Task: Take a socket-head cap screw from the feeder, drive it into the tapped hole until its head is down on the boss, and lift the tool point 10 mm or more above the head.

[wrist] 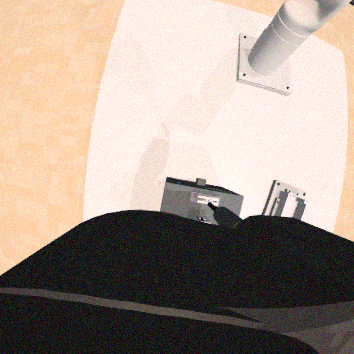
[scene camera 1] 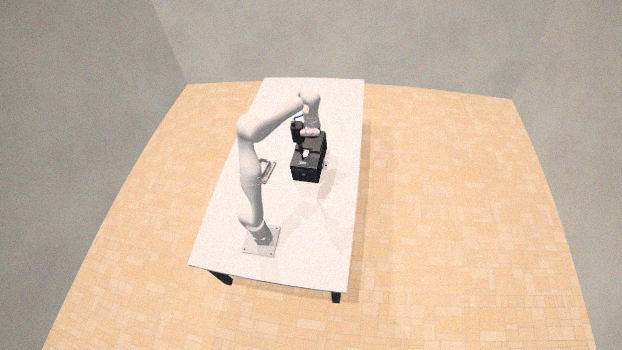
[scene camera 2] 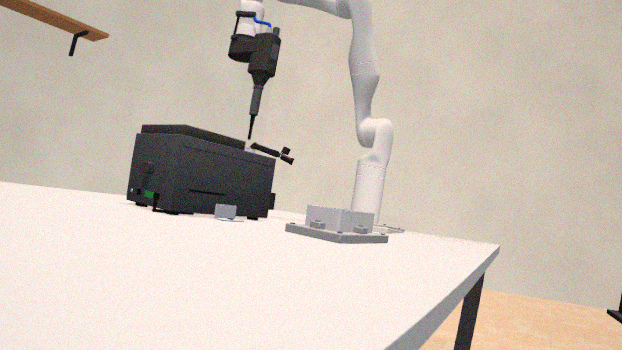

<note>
In view: a black screw feeder [scene camera 2: 247,185] and a grey base plate [scene camera 2: 301,229].
The black screw feeder shows as well in the wrist view [wrist: 175,199] and in scene camera 1 [scene camera 1: 313,160].
</note>
